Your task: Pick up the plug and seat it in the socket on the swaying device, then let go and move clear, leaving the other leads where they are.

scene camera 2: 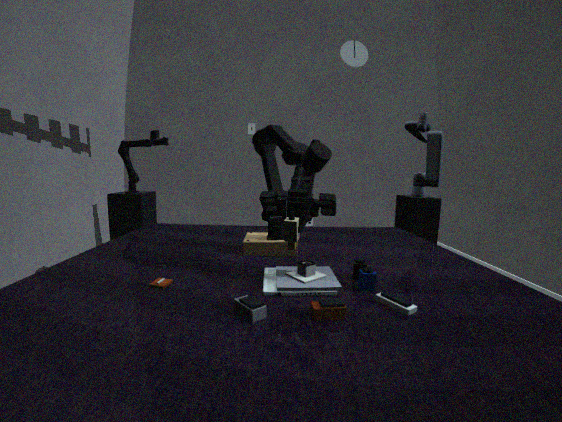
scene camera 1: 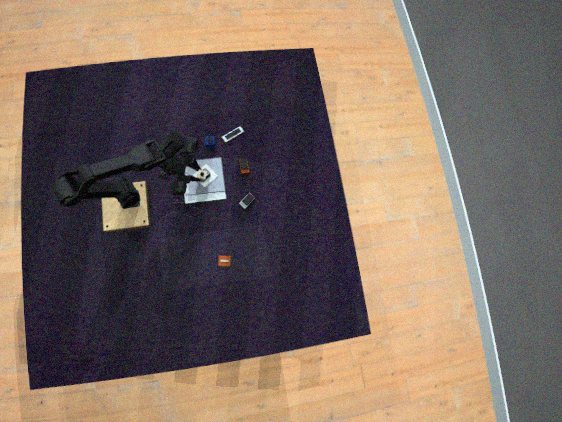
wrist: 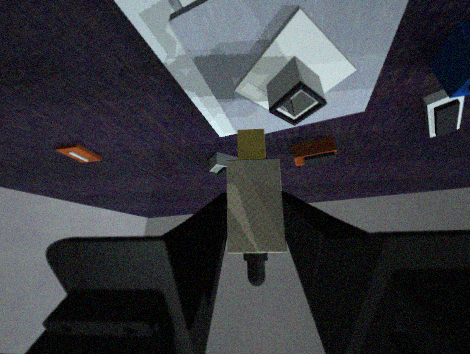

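My gripper [scene camera 1: 198, 173] [scene camera 2: 291, 232] [wrist: 253, 198] is shut on the plug, a beige block [scene camera 2: 292, 219] [wrist: 255, 215] with a yellow tip pointing down and a dark cable stub on top. The plug is in the air above the device [scene camera 1: 212, 190] [scene camera 2: 325, 284] [wrist: 250, 27], a pale grey slab. On the slab lies a white square plate [scene camera 1: 213, 172] [scene camera 2: 319, 275] [wrist: 320, 50] bearing the socket [scene camera 2: 306, 269] [wrist: 281, 85], a grey square tube with a black rim and open top. In the wrist view the plug tip shows apart from the socket, below and left of its opening.
Around the device lie a grey-and-black block [scene camera 1: 247, 201] [scene camera 2: 250, 308] [wrist: 220, 161], an orange-and-black block [scene camera 1: 244, 166] [scene camera 2: 328, 311] [wrist: 315, 147], a blue block [scene camera 1: 209, 140] [scene camera 2: 367, 281] [wrist: 455, 65] and a white-framed bar [scene camera 1: 233, 134] [scene camera 2: 396, 303] [wrist: 444, 118]. A flat orange piece [scene camera 1: 224, 260] [scene camera 2: 161, 283] [wrist: 79, 153] lies farther off.
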